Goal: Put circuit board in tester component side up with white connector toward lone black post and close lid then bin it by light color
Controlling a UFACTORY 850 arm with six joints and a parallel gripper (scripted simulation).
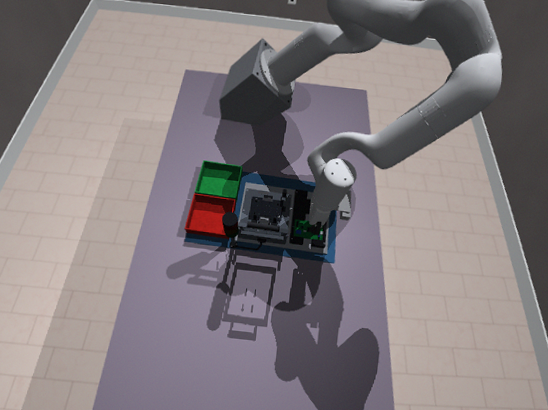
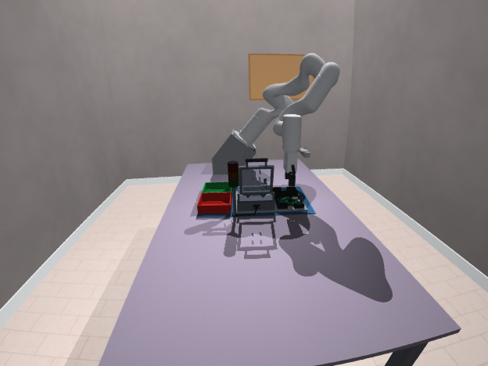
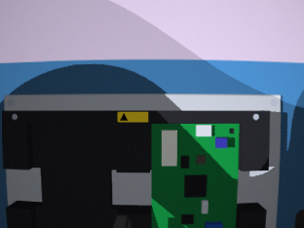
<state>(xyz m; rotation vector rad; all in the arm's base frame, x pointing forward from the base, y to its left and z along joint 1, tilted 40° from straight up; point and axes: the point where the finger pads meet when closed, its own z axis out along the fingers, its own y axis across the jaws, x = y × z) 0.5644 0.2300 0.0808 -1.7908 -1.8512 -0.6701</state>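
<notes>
My gripper is now 110 mm above the green circuit board. Round my hand: clear lid: 170 mm to the right, 90 mm ahead, 60 mm above; then red bin: 370 mm to the right, 110 mm below, 20 mm ahead; then tester nest: 160 mm to the right, 60 mm below, 30 mm behind.
</notes>
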